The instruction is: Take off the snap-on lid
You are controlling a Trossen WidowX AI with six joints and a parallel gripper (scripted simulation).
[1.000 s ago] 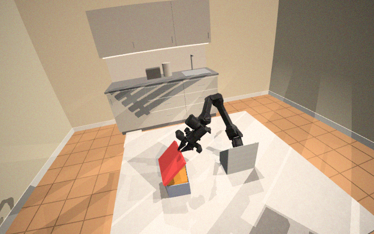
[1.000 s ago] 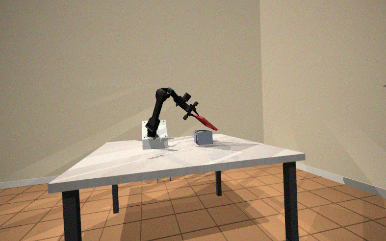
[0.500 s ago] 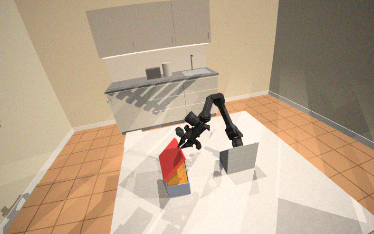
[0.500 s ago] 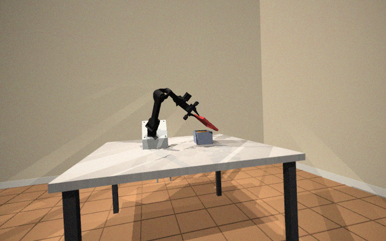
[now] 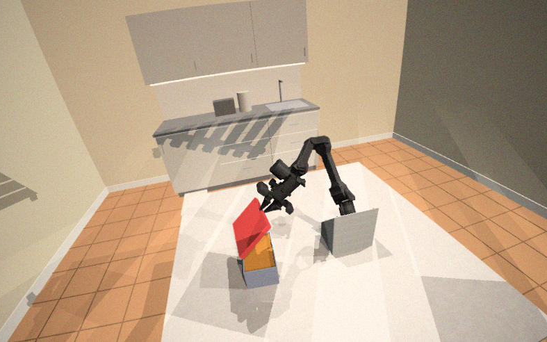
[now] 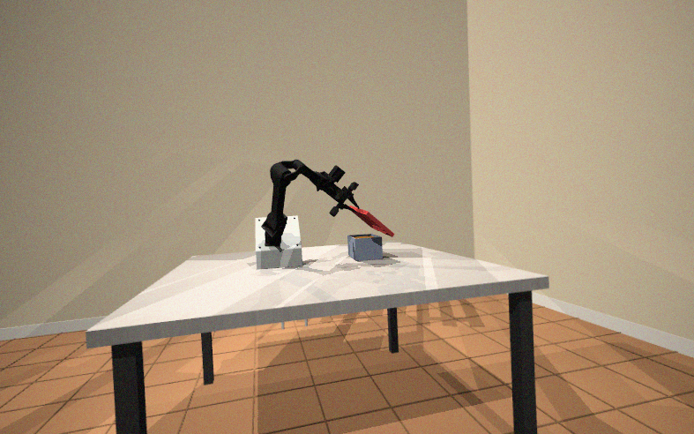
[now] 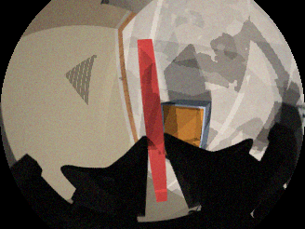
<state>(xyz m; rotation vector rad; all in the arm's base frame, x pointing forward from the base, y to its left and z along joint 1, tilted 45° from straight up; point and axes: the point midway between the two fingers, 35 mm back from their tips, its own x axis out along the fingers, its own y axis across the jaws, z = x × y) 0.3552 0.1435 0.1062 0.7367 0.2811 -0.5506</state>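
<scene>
Right now the red lid is 60 mm ahead of my gripper tip, 20 mm to the left of it and 50 mm below it. The rest, counted from my gripper tip: storage box (40 mm ahead, 90 mm to the left, 180 mm below).
</scene>
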